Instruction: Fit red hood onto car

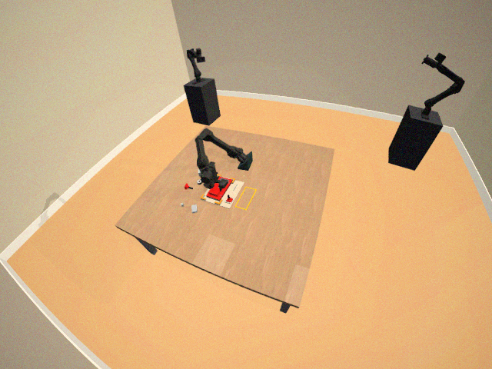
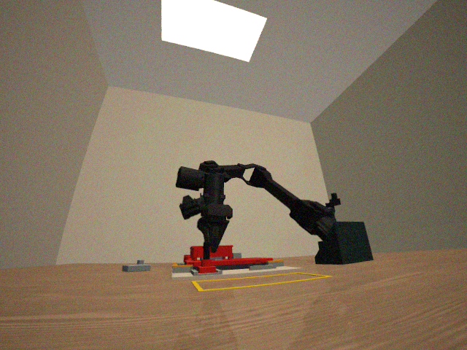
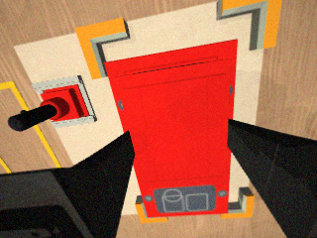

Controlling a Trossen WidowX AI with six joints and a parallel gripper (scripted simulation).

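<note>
The red hood lies 10 mm above my gripper tip. The rest, counted from my gripper tip: white wheel: 180 mm to the right, 30 mm below, 30 mm behind.
</note>
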